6 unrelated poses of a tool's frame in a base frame.
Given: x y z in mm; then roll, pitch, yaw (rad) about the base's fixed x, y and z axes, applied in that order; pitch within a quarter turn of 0, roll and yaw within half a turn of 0.
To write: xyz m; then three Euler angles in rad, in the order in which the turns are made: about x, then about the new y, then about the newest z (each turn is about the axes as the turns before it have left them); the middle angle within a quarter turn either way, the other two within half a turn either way. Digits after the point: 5 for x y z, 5 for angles.
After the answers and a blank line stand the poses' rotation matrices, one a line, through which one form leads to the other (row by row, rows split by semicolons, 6 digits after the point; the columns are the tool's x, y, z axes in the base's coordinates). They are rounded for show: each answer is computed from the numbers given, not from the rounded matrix.
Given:
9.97, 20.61, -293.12, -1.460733, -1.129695, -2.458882
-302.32, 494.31, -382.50, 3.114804, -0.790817, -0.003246
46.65, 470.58, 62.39, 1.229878, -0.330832, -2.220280
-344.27, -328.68, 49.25, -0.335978, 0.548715, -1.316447
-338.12, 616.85, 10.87, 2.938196, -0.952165, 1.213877
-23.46, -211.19, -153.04, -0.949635, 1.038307, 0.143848
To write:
0.00997, 0.02061, -0.29312, 1.50470, 0.78122, 2.05613
-0.30232, 0.49431, -0.38250, 3.10023, 0.79033, 0.03168
0.04665, 0.47058, 0.06239, -1.12189, -0.75444, -2.47346
-0.34427, -0.32868, 0.04925, 0.45455, 0.45893, -1.32899
-0.33812, 0.61685, 0.01087, -2.26882, 0.48707, -1.33946
-0.02346, -0.21119, -0.15304, -1.24573, 0.38942, 0.99667

-0.331245 -0.628057 0.704146; -0.269353 -0.652280 -0.708505; 0.904282 -0.424352 0.046895
0.703261 -0.022287 0.710582; -0.002283 -0.999574 -0.029092; 0.710928 0.018837 -0.703012
-0.571980 0.451420 -0.684879; -0.753210 0.041597 0.656464; 0.324830 0.891341 0.316222
0.214677 0.870445 0.442988; -0.825746 0.403980 -0.393630; -0.521591 -0.281292 0.805492
0.202618 0.860167 0.468037; 0.543373 -0.496378 0.677019; 0.814673 0.117142 -0.567966
0.502436 -0.776804 0.379649; 0.072777 0.475535 0.876681; -0.861546 -0.412847 0.295459

